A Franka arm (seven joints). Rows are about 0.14 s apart.
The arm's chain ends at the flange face. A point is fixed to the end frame.
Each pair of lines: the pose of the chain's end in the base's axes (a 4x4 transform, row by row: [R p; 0 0 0 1], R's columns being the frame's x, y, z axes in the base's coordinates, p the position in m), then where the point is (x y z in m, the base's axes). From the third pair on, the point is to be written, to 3 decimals.
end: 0.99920, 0.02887, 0.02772, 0.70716; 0.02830, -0.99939, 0.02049, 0.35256; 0.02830, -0.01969, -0.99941, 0.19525; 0, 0, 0, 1
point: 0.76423 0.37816 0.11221
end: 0.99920, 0.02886, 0.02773, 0.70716; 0.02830, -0.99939, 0.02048, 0.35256; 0.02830, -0.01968, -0.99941, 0.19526; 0, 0, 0, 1
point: 0.76423 0.37816 0.11222
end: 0.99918, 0.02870, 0.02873, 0.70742; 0.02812, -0.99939, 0.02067, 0.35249; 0.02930, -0.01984, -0.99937, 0.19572; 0, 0, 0, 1
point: 0.765 0.378 0.113
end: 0.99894, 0.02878, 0.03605, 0.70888; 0.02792, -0.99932, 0.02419, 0.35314; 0.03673, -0.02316, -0.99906, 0.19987; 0, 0, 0, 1
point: 0.767 0.379 0.117
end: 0.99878, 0.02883, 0.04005, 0.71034; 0.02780, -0.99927, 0.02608, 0.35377; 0.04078, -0.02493, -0.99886, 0.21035; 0, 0, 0, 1
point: 0.768 0.380 0.128
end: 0.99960, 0.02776, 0.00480, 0.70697; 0.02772, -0.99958, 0.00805, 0.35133; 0.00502, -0.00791, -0.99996, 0.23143; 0, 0, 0, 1
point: 0.762 0.376 0.147
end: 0.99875, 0.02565, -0.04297, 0.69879; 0.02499, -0.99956, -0.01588, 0.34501; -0.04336, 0.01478, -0.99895, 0.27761; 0, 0, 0, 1
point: 0.750 0.367 0.190
